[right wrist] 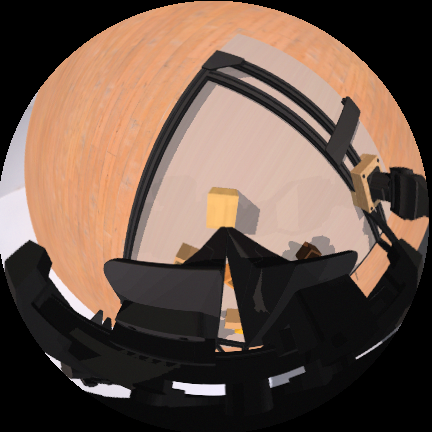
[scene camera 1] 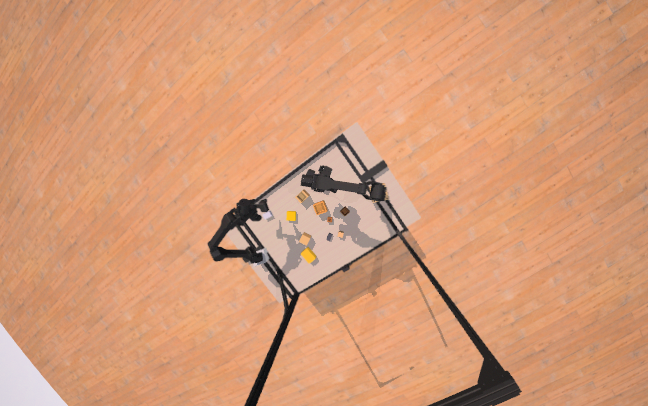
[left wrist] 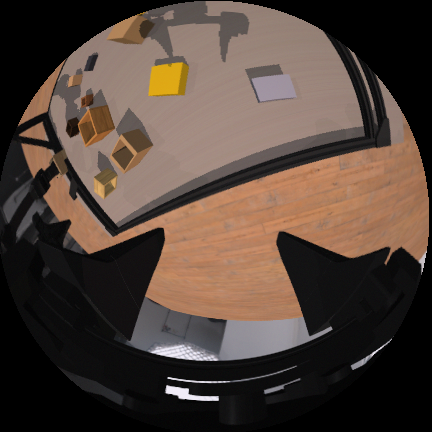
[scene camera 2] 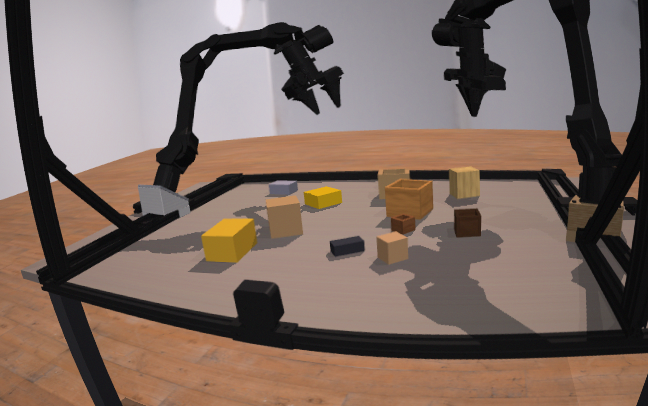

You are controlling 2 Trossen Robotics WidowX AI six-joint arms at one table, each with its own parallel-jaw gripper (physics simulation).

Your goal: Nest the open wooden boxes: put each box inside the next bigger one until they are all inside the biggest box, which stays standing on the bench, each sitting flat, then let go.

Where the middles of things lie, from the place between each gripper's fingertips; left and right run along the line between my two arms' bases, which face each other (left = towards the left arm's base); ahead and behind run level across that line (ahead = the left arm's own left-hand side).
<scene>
My left hand is 180 mm above the grey slab [left wrist: 272,87], 100 mm to the right of it and 100 mm past it. Also, from my left hand: pale wooden box [scene camera 2: 464,182] 360 mm to the right, 160 mm below, 90 mm behind; orange-brown box [scene camera 2: 412,197] 260 mm to the right, 230 mm behind, 160 mm below.
My right gripper is now 150 mm above the pale wooden box, 30 mm to the right of it and 10 mm past it. Also, from my right hand: orange-brown box: 150 mm below, 150 mm behind, 130 mm to the left; then grey slab: 480 mm to the left, 160 mm below, 20 mm behind.
</scene>
